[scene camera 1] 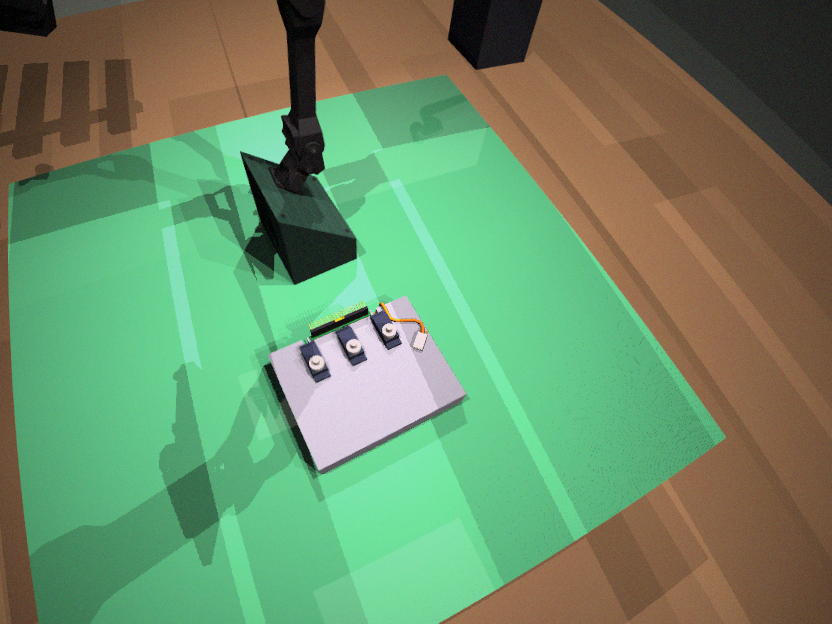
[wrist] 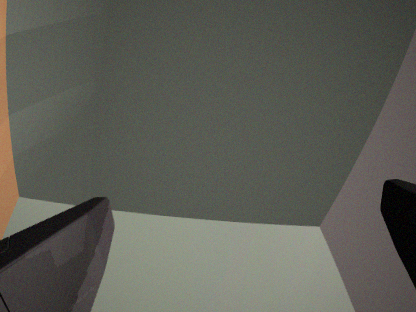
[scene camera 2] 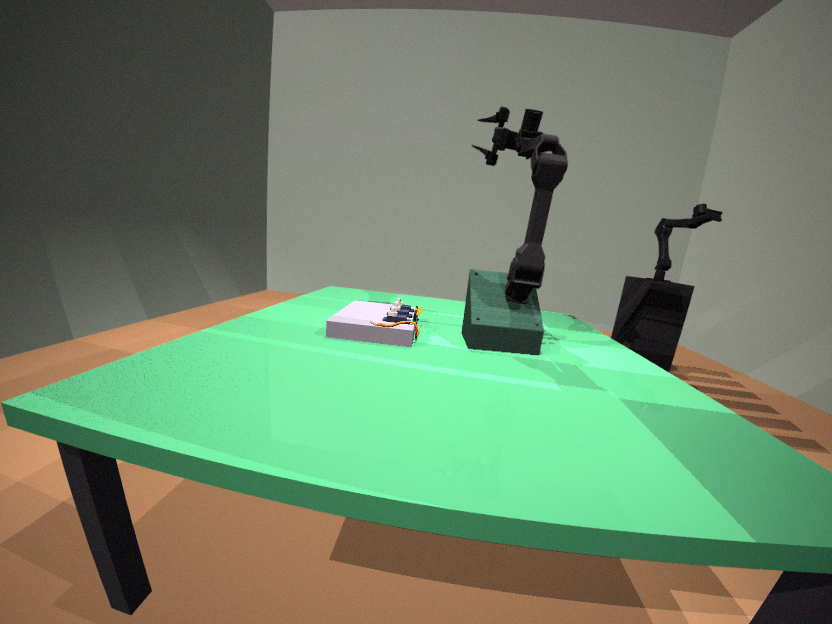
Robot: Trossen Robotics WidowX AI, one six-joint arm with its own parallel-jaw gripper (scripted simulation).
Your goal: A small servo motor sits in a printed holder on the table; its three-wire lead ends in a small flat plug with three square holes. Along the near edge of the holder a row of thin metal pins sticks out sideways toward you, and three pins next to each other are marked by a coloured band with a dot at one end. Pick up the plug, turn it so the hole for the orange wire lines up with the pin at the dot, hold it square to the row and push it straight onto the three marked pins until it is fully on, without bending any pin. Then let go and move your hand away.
Path:
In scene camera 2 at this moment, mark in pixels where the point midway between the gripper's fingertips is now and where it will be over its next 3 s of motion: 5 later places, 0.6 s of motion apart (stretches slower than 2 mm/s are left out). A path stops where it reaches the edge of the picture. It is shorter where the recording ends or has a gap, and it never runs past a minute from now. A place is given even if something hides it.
The gripper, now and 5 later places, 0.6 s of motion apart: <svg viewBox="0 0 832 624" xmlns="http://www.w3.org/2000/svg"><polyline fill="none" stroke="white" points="474,133 452,127 420,123 398,129 391,144 400,166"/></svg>

